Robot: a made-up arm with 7 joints.
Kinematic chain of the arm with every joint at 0, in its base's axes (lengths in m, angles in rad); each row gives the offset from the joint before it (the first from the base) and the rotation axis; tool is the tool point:
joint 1: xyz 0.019 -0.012 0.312 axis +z
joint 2: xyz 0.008 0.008 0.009 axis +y
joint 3: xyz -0.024 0 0.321 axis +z
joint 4: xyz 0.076 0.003 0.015 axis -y
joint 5: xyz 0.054 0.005 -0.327 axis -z
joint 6: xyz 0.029 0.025 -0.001 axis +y
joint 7: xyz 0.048 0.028 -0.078 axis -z
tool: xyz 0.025 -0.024 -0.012
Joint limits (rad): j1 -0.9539..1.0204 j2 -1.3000..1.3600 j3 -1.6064..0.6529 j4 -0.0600..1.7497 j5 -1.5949..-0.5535 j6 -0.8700..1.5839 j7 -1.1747..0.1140
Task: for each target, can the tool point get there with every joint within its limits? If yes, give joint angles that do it. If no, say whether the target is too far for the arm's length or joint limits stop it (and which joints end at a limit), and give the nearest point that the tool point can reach.
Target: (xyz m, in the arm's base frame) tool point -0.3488 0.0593 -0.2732
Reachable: no: joint limits stop it (at a limit: joint 1, joint 2, joint 5) | nearest point -0.1176 0.1723 0.0103 | short by 0.383 m
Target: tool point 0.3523 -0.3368 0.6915
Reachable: yes | joints 0.3348 -0.1997 -1.1726 1.3858 -1.1429 0.0845 -0.0129
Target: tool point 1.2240 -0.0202 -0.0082
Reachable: no: too far | nearest point 0.7127 -0.0167 0.1442 | short by 0.534 m
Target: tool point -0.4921 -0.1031 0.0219
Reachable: no: joint limits stop it (at a limit: joint 1, joint 2, joint 3, joint 5, joint 6) | nearest point -0.4364 -0.1231 0.2723 | short by 0.257 m
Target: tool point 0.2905 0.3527 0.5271
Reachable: yes | joints 0.1072 -0.0914 0.4591 0.8960 -0.7753 -0.2770 -0.8077
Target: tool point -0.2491 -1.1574 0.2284
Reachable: no: too far | nearest point -0.0632 -0.7136 0.3035 | short by 0.487 m
